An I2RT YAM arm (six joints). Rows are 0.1 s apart.
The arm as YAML. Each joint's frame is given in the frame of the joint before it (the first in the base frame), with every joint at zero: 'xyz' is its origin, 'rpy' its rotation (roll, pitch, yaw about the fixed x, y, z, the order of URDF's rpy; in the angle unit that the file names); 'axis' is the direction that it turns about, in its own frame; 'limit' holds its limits. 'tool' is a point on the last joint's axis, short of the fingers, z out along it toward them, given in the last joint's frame.
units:
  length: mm
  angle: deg
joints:
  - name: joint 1
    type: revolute
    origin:
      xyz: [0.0, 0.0, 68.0]
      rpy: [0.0, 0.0, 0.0]
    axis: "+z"
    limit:
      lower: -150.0
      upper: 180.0
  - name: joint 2
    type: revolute
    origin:
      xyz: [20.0, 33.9, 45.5]
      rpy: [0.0, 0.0, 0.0]
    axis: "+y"
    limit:
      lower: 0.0
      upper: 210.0
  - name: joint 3
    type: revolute
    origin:
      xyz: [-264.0, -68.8, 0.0]
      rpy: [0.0, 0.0, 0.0]
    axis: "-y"
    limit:
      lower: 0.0
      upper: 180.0
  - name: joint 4
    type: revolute
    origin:
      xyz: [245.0, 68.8, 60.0]
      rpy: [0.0, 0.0, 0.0]
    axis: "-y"
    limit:
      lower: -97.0
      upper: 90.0
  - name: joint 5
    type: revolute
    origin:
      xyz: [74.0, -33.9, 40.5]
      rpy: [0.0, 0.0, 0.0]
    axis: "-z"
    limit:
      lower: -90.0
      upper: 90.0
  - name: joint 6
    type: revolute
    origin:
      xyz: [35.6, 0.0, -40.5]
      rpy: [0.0, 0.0, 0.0]
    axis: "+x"
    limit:
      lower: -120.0
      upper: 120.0
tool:
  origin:
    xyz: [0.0, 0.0, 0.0]
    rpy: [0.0, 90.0, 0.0]
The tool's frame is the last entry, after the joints.
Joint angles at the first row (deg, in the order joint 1, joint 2, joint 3, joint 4, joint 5, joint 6):
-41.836 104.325 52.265 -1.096 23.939 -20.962
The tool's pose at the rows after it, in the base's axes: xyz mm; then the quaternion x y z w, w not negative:
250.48 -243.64 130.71 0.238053 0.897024 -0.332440 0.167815
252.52 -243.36 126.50 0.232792 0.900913 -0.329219 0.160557
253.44 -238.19 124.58 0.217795 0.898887 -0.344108 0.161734
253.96 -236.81 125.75 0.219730 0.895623 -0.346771 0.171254
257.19 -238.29 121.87 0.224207 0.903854 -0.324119 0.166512
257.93 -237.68 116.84 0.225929 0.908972 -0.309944 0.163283
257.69 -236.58 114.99 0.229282 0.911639 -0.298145 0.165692
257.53 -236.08 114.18 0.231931 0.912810 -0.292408 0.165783
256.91 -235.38 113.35 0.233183 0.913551 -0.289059 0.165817
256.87 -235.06 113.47 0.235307 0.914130 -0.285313 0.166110
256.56 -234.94 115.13 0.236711 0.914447 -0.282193 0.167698
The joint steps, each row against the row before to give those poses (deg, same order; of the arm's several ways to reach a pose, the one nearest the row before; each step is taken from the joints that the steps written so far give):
0.016 -0.150 0.398 0.251 0.191 0.534
0.261 0.961 0.381 -0.387 0.048 -0.276
0.862 -0.317 -1.517 2.561 1.326 -1.674
0.222 -0.383 -0.525 1.201 -0.065 0.308
-0.005 1.343 1.589 -2.652 -1.773 1.505
0.050 0.887 0.279 -0.866 -1.122 0.812
0.001 0.137 -0.069 -0.493 -1.175 0.849
0.000 0.073 0.032 -0.419 -0.479 0.524
-0.007 -0.023 -0.183 -0.100 -0.294 0.263
0.006 -0.042 0.080 -0.402 -0.311 0.390
-0.054 -0.318 0.091 -0.475 -0.375 0.230

